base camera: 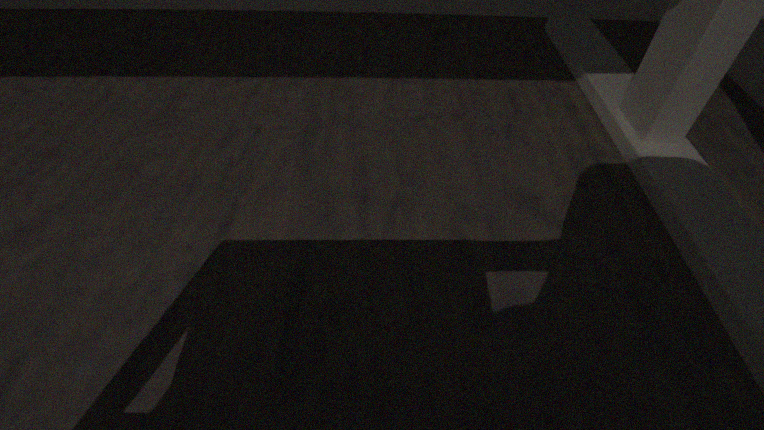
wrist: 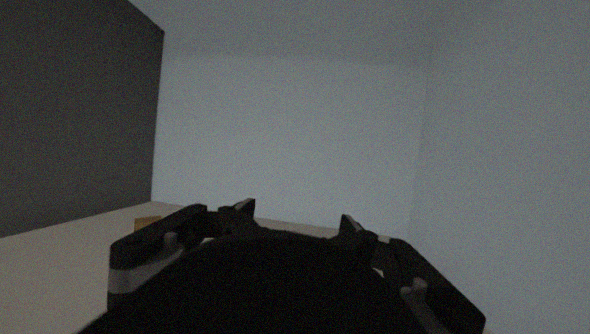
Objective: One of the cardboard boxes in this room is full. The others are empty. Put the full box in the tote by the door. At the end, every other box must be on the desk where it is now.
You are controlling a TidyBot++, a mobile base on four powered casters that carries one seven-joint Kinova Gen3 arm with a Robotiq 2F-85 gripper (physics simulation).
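Places are measured from the arm's base along level axes (x ahead, y left, z up), in millimetres.
Pixels of known places: gripper, between the fingertips: (wrist: 296, 216).
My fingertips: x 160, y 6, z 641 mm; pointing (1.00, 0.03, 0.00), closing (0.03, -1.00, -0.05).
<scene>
Behind a point stands the place of what it marks.
My gripper (wrist: 296, 216) {x 160, y 6, z 641 mm} is open, with nothing between its fingers, in the lower middle of the wrist view. Part of a brown cardboard box (wrist: 147, 223) {x 589, y 648, z 366 mm} shows at the left of the wrist view, on the pale desk top (wrist: 55, 265) {x 354, y 688, z 323 mm}, partly hidden behind the left finger. The box is beyond the fingers and apart from them. Whether it is full cannot be told. The tote and the door do not show in either view.
A dark upright panel (wrist: 75, 110) {x 625, y 1128, z 824 mm} stands along the desk's left side in the wrist view, and a pale wall (wrist: 290, 135) {x 996, y 135, z 850 mm} rises behind. In the base camera view, a light desk leg (base camera: 689, 69) {x 518, y -342, z -271 mm} stands on a grey foot bar at the right, over a wooden floor (base camera: 374, 160) {x 512, y 1, z -397 mm} with broad dark shadows.
</scene>
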